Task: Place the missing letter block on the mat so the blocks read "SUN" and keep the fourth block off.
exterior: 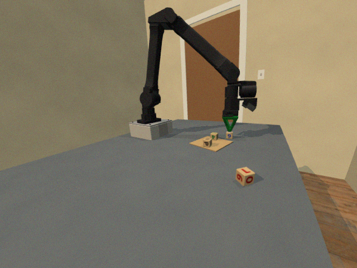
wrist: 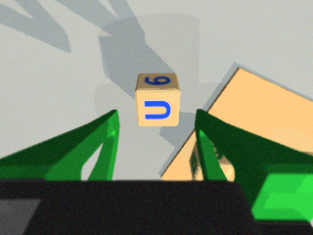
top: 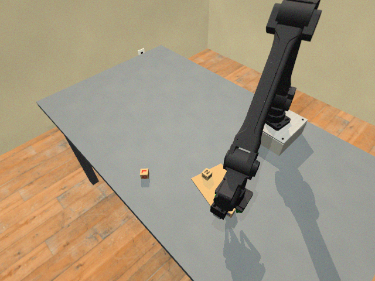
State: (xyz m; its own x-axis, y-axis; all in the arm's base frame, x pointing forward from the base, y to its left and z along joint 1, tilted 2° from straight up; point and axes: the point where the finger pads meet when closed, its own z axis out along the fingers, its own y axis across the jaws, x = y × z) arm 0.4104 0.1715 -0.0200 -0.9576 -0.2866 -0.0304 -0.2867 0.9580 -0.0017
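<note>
Right now my hand is 30 mm above the block. Round my hand: tan mat: 110 mm to the right, 50 mm below, 40 mm behind.
</note>
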